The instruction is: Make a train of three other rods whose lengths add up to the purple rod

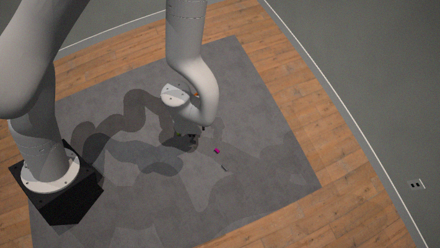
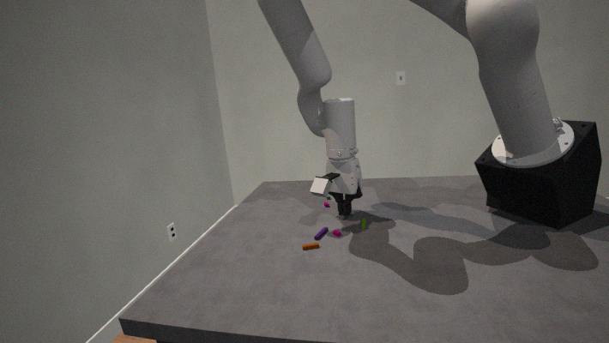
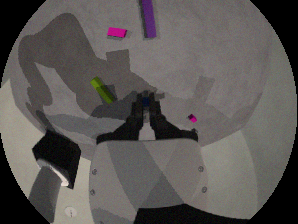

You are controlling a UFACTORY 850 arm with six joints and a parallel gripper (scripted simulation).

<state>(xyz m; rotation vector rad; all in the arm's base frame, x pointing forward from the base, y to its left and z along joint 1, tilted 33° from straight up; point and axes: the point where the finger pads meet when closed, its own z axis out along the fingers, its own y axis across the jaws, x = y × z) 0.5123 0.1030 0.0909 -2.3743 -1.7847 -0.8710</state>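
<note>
The blue rod is 20 mm below my hand. The rest, counted from my hand: lime rod (60 mm behind, 30 mm to the left, 30 mm below); purple rod (120 mm to the left, 30 mm below, 30 mm ahead); orange rod (190 mm to the left, 30 mm below, 30 mm ahead).
</note>
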